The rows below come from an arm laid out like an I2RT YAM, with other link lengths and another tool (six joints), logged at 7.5 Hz.
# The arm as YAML. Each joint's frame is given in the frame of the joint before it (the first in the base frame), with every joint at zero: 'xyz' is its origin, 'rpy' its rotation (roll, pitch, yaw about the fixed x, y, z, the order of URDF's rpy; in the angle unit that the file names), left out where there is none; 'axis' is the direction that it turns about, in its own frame. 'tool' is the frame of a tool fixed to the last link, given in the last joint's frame.
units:
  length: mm
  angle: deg
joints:
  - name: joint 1
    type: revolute
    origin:
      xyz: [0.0, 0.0, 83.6]
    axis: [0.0, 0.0, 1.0]
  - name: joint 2
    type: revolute
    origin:
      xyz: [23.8, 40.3, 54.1]
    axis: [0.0, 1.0, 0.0]
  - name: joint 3
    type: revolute
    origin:
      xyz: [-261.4, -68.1, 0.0]
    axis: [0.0, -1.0, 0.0]
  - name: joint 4
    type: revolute
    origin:
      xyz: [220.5, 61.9, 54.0]
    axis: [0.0, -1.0, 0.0]
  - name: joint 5
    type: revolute
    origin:
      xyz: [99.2, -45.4, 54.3]
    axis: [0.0, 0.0, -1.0]
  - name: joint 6
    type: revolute
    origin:
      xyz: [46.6, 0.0, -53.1]
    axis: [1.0, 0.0, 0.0]
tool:
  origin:
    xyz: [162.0, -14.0, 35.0]
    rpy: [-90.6, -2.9, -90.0]
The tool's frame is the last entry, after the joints.
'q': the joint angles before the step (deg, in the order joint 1, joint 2, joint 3, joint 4, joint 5, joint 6). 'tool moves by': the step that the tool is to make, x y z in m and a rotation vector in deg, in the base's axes. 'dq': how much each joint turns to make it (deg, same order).
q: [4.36, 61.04, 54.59, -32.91, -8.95, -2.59]
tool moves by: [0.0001, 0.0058, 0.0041, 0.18, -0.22, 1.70]
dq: [0.01, 0.27, 0.93, -0.59, -1.41, -0.96]
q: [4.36, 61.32, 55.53, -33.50, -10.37, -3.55]
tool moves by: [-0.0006, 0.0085, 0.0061, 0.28, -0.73, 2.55]
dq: [-0.01, 0.00, 0.76, -0.30, -2.13, -1.47]
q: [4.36, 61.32, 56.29, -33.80, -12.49, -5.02]
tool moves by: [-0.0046, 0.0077, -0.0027, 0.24, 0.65, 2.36]
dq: [0.01, -0.05, 0.07, -1.06, -2.00, -1.30]
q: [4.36, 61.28, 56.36, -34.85, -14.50, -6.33]
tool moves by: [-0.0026, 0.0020, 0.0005, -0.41, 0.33, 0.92]
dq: [0.00, 0.00, 0.69, -1.29, -0.46, -0.92]
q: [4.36, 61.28, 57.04, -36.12, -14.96, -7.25]
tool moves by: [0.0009, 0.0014, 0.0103, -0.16, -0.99, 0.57]
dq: [-0.01, -0.01, 1.62, -0.80, -0.29, -0.57]
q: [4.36, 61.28, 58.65, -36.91, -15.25, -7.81]
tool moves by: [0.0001, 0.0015, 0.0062, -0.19, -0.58, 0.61]
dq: [-0.01, 0.03, 1.06, -0.63, -0.33, -0.59]
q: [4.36, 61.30, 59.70, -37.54, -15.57, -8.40]
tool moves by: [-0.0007, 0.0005, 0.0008, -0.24, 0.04, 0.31]
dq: [0.00, 0.04, 0.38, -0.50, -0.09, -0.40]
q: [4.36, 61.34, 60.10, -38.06, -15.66, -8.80]
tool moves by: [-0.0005, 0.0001, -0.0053, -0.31, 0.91, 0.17]
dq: [0.01, 0.50, 0.01, -0.52, 0.03, -0.30]
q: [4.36, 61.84, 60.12, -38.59, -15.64, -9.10]
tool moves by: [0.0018, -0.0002, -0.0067, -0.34, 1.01, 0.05]
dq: [0.00, 1.02, -0.01, -0.07, 0.13, -0.24]
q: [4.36, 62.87, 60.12, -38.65, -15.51, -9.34]
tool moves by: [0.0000, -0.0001, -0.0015, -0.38, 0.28, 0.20]
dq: [-0.01, 0.29, 0.21, -0.35, 0.08, -0.42]
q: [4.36, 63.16, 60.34, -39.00, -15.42, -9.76]
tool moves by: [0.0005, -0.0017, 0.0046, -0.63, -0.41, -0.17]
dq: [0.01, 0.00, 0.95, -0.69, 0.57, -0.39]
